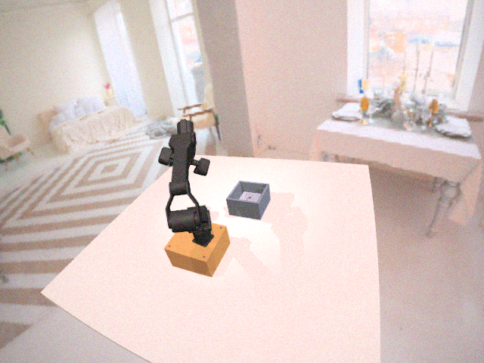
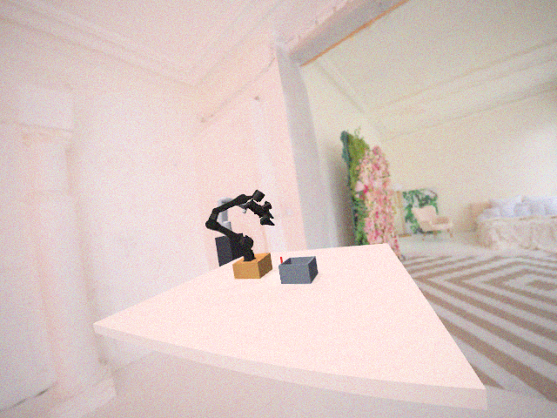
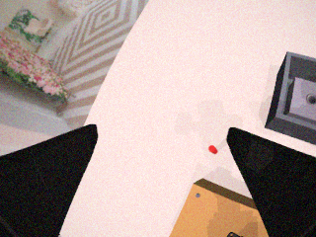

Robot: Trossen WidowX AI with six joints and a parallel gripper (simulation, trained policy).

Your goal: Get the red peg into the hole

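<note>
The red peg lies 270 mm below my gripper tip and 10 mm ahead of it. Round my gripper tip: plate 270 mm below, 210 mm ahead, 160 mm to the right; then grey box 290 mm below, 210 mm ahead, 160 mm to the right.
</note>
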